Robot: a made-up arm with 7 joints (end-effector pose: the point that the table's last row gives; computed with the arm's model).
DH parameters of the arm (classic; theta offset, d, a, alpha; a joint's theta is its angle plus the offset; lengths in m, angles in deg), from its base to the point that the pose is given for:
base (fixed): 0 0 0 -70
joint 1: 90 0 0 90
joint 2: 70 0 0 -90
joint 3: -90 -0.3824 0.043 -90
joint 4: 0 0 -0.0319 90
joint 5: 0 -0.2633 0 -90
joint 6: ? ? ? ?
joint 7: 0 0 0 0
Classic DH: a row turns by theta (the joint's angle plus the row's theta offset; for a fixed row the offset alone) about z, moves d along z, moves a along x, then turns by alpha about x.
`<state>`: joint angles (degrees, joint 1 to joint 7).
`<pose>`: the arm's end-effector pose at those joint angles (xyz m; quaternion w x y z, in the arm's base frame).
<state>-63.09 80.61 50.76 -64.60 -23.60 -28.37 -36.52</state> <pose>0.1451 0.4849 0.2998 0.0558 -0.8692 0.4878 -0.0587</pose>
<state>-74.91 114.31 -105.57 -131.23 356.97 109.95 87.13</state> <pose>0.2078 0.2801 -0.0352 0.5944 0.6388 -0.4442 0.2033</pose>
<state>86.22 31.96 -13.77 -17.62 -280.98 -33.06 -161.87</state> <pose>-0.6263 0.1499 -0.0851 0.4303 -0.0870 0.5931 -0.6749</pose>
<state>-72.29 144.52 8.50 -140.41 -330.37 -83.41 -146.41</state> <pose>-0.0644 0.0456 0.2985 0.9413 -0.2663 0.0312 -0.2052</pose>
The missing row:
joint 6: 0 0 0 90
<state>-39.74 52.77 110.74 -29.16 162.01 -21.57 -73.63</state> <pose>0.2520 0.5562 -0.2047 0.2386 0.3450 0.3988 -0.8154</pose>
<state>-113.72 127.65 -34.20 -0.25 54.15 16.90 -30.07</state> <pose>-0.1773 0.6031 0.1484 0.3987 0.4450 -0.5573 0.5765</pose>
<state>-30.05 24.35 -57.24 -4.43 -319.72 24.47 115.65</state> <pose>0.3390 0.2101 -0.5109 0.6270 0.0929 -0.2317 0.7380</pose>
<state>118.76 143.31 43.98 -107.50 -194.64 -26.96 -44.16</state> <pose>0.2100 0.2779 -0.2868 0.9852 0.0097 -0.1681 0.0331</pose>
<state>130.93 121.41 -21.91 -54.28 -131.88 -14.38 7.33</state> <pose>-0.1266 0.5967 0.0228 0.3652 0.6643 -0.2734 0.5921</pose>
